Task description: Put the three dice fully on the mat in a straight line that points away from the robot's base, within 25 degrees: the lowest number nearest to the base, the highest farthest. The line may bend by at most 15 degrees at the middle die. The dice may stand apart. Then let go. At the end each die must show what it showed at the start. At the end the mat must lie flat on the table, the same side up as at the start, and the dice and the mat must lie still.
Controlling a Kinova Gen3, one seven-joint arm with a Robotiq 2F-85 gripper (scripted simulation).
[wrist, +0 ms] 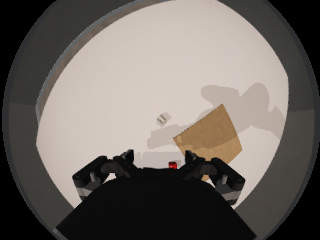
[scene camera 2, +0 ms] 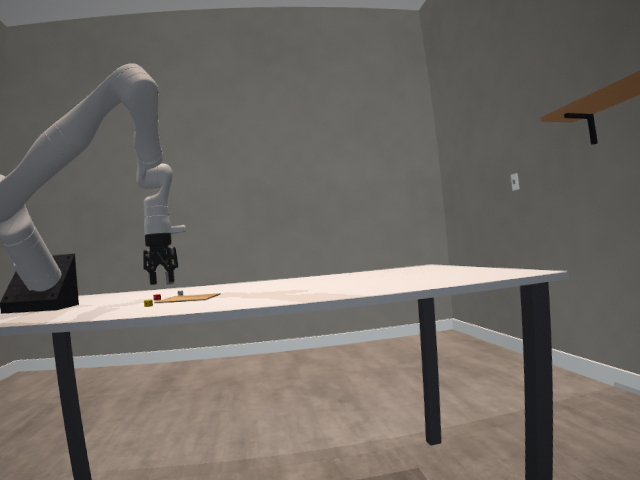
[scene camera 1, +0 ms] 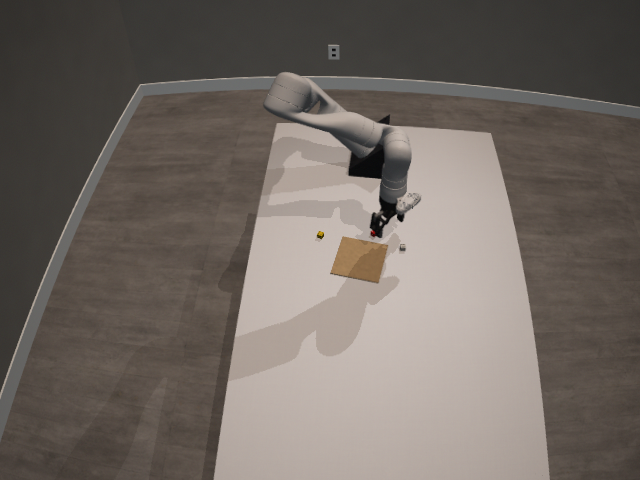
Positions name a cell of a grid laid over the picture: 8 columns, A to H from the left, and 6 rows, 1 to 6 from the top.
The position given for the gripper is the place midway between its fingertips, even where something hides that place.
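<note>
Gripper (scene camera 2: C4), (wrist: D4). Square mat (scene camera 1: E4), (wrist: F4).
</note>
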